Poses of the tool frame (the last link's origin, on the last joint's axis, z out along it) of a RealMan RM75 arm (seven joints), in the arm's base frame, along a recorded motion.
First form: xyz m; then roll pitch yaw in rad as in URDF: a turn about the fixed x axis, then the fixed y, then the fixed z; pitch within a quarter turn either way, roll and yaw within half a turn.
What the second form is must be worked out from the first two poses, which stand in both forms.
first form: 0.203 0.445 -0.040 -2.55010 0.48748 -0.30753
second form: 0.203 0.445 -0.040 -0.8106 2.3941 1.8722
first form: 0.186 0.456 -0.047 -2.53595 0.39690 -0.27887
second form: 0.186 0.456 -0.047 -0.9361 2.4314 1.8011
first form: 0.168 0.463 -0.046 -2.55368 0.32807 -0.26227
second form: 0.168 0.463 -0.046 -1.0204 2.4779 1.7588
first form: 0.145 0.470 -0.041 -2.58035 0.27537 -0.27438
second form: 0.145 0.470 -0.041 -1.0828 2.5230 1.7046
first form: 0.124 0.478 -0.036 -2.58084 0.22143 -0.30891
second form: 0.124 0.478 -0.036 -1.1704 2.5431 1.5983
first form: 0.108 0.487 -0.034 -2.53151 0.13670 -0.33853
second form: 0.108 0.487 -0.034 -1.3352 2.5183 1.4248
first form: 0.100 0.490 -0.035 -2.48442 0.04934 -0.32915
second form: 0.100 0.490 -0.035 -1.4901 2.4828 1.3055
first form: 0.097 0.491 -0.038 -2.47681 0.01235 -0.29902
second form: 0.097 0.491 -0.038 -1.5508 2.4767 1.2875
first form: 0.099 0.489 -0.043 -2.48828 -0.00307 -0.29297
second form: 0.099 0.489 -0.043 -1.5758 2.4883 1.2738
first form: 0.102 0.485 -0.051 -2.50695 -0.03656 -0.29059
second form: 0.102 0.485 -0.051 -1.6324 2.5060 1.2306
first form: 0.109 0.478 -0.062 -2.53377 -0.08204 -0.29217
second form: 0.109 0.478 -0.062 -1.7138 2.5290 1.1614
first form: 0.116 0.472 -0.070 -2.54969 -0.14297 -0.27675
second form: 0.116 0.472 -0.070 -1.8233 2.5347 1.0852
